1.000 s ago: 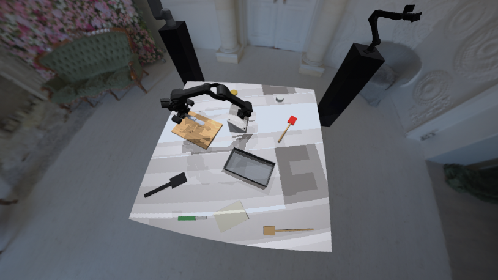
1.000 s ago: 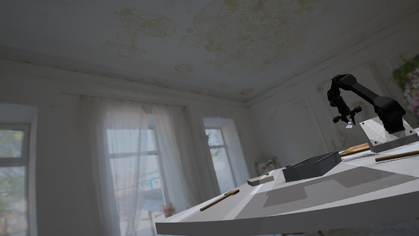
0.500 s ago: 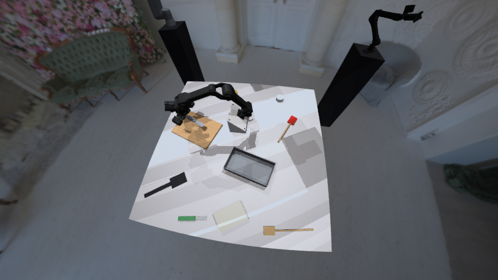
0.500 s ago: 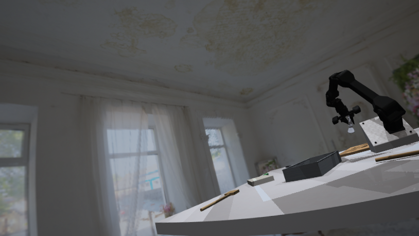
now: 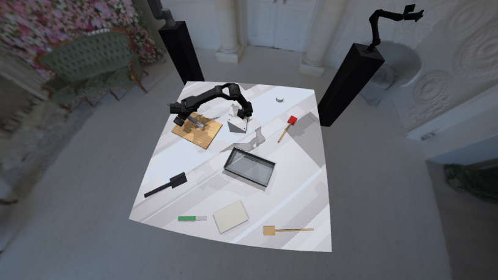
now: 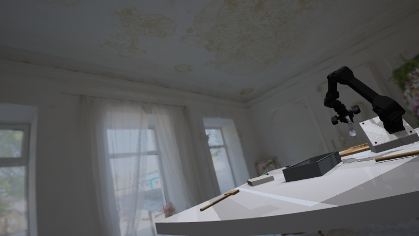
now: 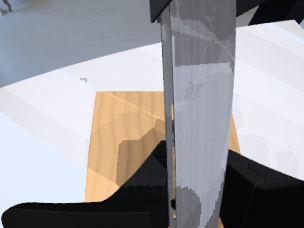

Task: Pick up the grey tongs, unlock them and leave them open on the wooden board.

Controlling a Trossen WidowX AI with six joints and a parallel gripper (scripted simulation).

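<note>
The wooden board is 170 mm below my gripper tip and 40 mm to the left of it. Round my gripper tip: yellow disc: 420 mm behind, 260 mm to the left, 170 mm below; then black spatula: 470 mm ahead, 170 mm below, 30 mm to the right; then roasting tin: 510 mm to the left, 250 mm ahead, 150 mm below.
</note>
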